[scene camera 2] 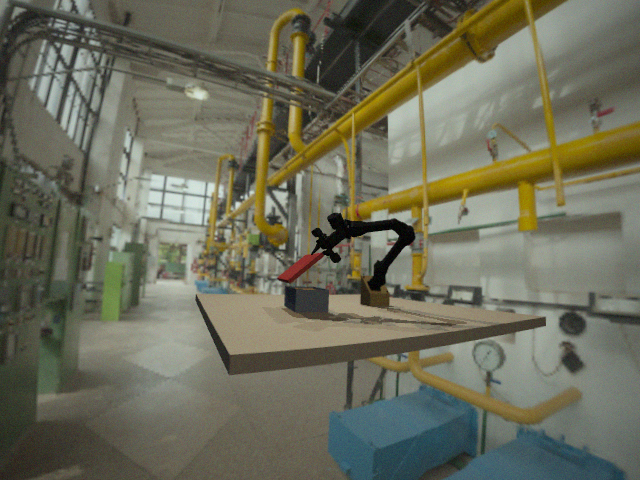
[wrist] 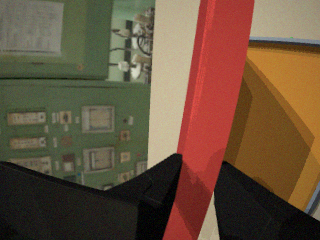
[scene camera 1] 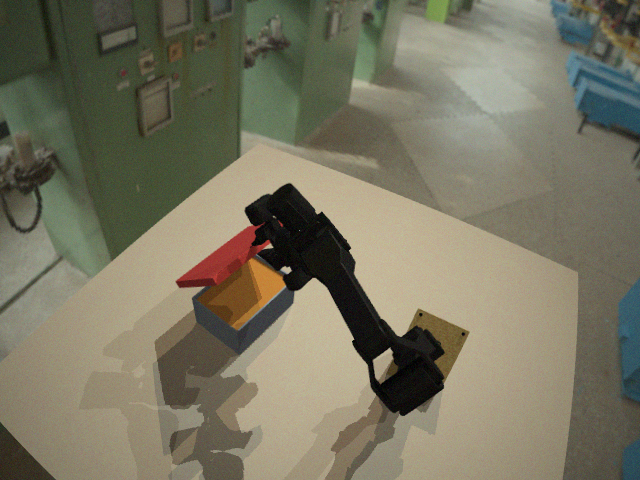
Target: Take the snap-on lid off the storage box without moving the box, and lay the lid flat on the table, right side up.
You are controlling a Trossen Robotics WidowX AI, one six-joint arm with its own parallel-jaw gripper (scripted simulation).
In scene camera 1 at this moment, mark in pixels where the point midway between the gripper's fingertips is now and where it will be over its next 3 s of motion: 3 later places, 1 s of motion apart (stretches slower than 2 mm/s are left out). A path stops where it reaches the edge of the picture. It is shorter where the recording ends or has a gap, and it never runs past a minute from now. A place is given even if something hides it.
The gripper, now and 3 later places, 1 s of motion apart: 255, 248; 276, 234; 296, 223; 314, 212
